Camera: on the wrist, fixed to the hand. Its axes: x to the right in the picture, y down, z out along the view.
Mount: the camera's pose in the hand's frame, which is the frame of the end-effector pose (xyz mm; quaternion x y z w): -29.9 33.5 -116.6 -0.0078 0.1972 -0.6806 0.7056
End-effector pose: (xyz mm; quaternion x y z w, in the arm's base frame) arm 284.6 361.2 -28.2 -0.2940 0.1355 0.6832 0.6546
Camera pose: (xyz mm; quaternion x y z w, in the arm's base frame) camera 277.2 266.8 -109.7 -0.4395 0.0193 -0.0204 0.8978
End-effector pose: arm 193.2 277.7 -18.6 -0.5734 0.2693 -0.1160 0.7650
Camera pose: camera 100.5 207.8 -64.8 -0.5710 -0.0485 -0.7135 0.4033
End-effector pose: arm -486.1 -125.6 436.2 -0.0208 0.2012 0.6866 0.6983
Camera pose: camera -547.2 -187.7 346.7 -0.2925 0.2602 0.0067 0.9202
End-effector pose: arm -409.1 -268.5 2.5 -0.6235 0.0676 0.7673 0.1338
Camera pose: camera -303.8 -335.7 4.7 -0.6383 -0.3563 0.3279 0.5984
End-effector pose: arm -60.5 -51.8 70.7 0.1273 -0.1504 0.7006 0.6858
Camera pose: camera -89.9 -34.9 -49.6 0.0487 0.1103 0.0515 0.9914
